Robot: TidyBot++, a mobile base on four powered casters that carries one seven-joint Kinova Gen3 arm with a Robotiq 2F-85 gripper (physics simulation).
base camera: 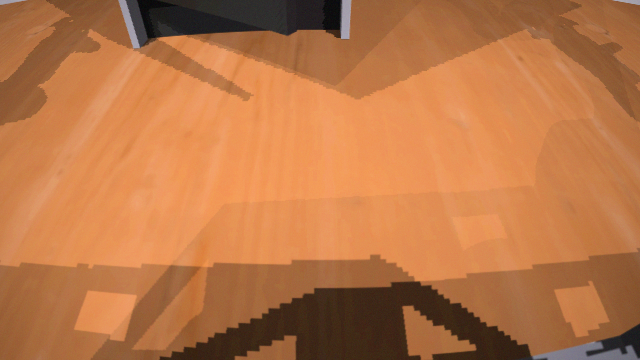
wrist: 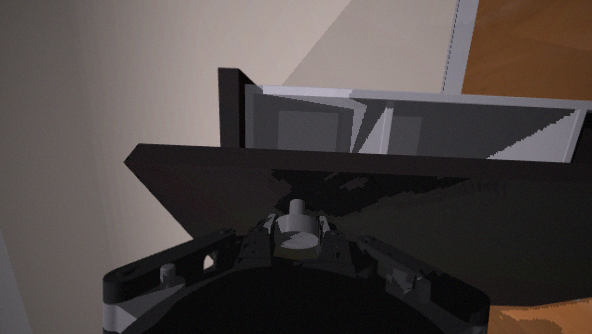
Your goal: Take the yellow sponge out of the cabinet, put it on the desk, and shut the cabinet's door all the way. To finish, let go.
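Frame: origin at the arm's base, x left, y back, z up, level; centimetres.
Seen in the pictures: gripper, between the fingertips: [wrist: 296,226].
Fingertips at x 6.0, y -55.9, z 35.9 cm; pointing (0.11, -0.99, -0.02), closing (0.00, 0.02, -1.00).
Offsets run from my fingertips to a thing's middle. "pt": to the spot under its first point. Level surfaces: height alone.
My gripper [wrist: 296,226] is shut on the round grey knob @[pt dx -0.1, dy +2.6, dz -0.3 cm] [wrist: 301,241] of the cabinet's door. The knob stands between the two fingertips in the wrist view. The dark door [wrist: 450,225] stands partly open, with its top edge running across the middle of the view. Behind it shows the cabinet's light grey frame @[pt dx -16.5, dy -27.5, dz -2.0 cm] [wrist: 310,92], with grey compartments parted by a thin upright divider [wrist: 387,130]. The door hides the lower part of the inside. The yellow sponge and the desk top cannot be made out in either view.
A dark upright panel [wrist: 229,107] stands at the left end of the grey frame. A pale wall [wrist: 165,60] rises behind. In the base camera view, a dark piece of furniture [base camera: 225,17] with pale legs @[pt dx -16.6, dy -27.4, dz -71.0 cm] [base camera: 345,20] stands at the top, on the wooden floor @[dz -75.5 cm] [base camera: 320,150].
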